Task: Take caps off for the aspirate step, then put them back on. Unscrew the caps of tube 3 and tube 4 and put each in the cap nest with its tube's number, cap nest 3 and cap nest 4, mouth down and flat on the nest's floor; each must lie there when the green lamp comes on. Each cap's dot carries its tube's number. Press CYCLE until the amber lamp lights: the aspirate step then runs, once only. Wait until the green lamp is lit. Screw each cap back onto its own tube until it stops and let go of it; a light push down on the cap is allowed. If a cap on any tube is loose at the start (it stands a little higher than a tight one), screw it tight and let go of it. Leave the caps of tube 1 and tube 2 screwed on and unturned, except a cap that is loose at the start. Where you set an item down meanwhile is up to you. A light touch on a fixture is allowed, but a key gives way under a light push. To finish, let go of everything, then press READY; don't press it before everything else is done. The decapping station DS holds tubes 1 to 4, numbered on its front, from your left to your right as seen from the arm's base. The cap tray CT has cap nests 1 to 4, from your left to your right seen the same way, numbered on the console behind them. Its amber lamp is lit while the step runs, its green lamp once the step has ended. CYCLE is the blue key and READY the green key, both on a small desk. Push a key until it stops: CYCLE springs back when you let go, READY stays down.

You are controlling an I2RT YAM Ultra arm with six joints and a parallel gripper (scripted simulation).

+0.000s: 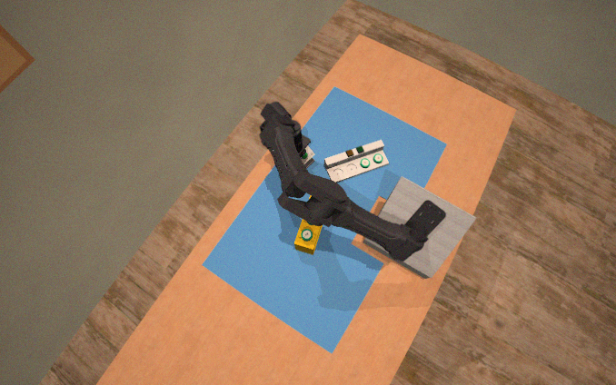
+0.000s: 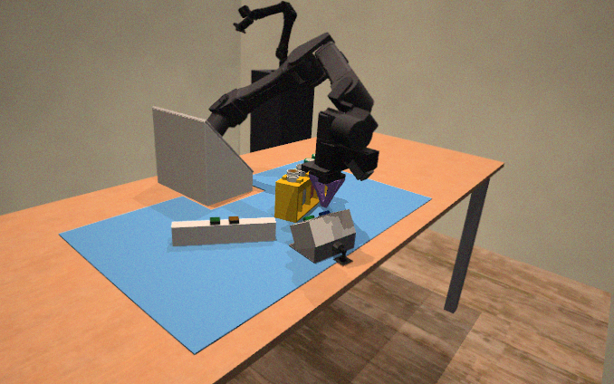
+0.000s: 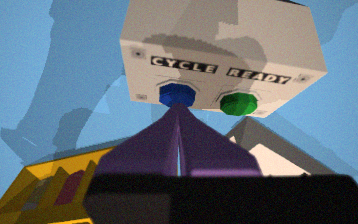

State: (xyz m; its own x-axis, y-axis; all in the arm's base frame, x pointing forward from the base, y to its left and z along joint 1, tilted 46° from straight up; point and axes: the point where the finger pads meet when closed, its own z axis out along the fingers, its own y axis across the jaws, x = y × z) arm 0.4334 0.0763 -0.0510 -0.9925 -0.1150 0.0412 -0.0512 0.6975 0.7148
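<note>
Now: hand 2 cm above the blue key. From my hand the other things lie so: green key: 4 cm to the right, 2 cm below; cap 3: 18 cm behind, 17 cm to the right, 8 cm below; cap 2: 17 cm behind, 13 cm to the left, 2 cm above.
</note>
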